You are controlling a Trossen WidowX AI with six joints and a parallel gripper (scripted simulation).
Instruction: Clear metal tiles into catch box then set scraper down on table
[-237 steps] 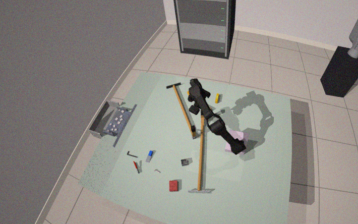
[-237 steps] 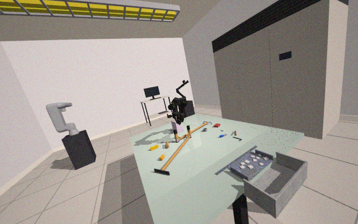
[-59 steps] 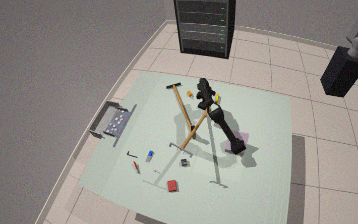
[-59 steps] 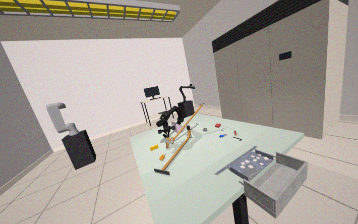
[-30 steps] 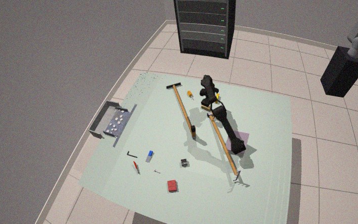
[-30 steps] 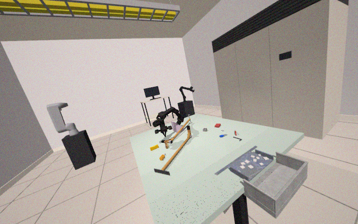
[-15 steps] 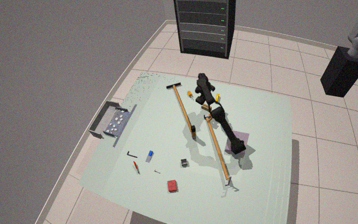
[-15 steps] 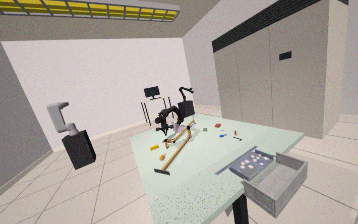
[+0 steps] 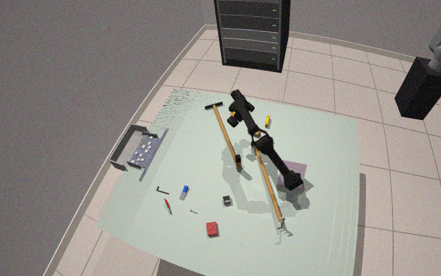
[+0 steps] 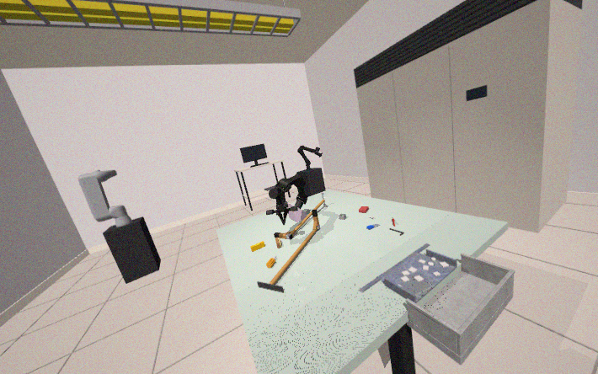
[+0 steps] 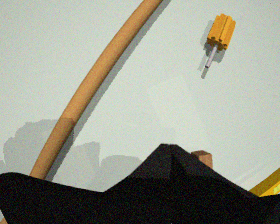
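The long scraper lies 100 mm ahead of my gripper tip, 10 mm to the left of it and 90 mm below it. Round my gripper tip: yellow block 180 mm behind, 140 mm to the right, 130 mm below; then orange part 70 mm ahead, 150 mm to the right, 140 mm below; then wooden block 90 mm behind, 20 mm to the right, 140 mm below.
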